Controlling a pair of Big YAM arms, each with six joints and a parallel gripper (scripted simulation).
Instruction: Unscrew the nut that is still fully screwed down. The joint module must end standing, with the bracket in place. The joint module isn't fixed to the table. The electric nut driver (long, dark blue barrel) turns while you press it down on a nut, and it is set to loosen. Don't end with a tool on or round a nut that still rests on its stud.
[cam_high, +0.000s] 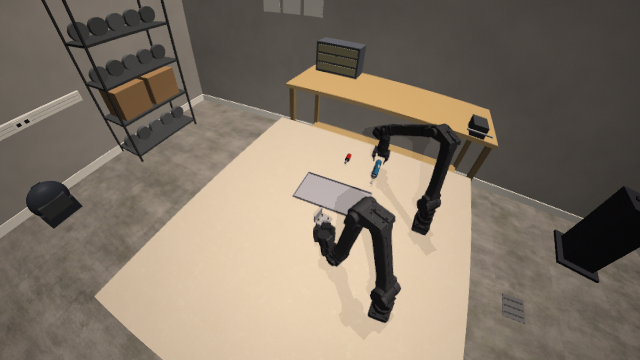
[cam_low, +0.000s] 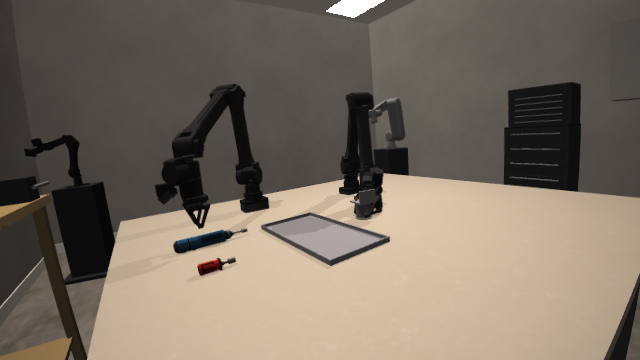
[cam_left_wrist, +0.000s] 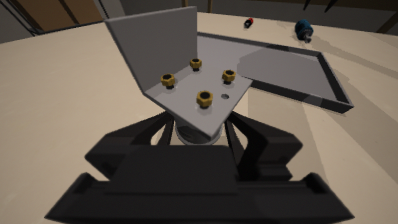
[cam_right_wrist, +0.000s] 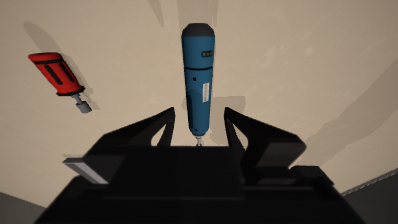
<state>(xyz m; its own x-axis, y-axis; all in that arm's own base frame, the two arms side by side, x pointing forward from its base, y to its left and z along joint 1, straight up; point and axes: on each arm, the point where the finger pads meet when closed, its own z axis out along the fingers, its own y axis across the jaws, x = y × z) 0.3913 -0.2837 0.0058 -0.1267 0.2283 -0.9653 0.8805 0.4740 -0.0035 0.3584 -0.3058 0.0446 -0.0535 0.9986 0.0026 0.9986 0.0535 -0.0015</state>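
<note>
My left hand is 10 mm below the joint module. Round my left hand: red-handled tool: 550 mm to the right, 170 mm ahead, 10 mm below; then bracket: 50 mm above; then grey tray: 220 mm to the right, 70 mm ahead, 20 mm below.
</note>
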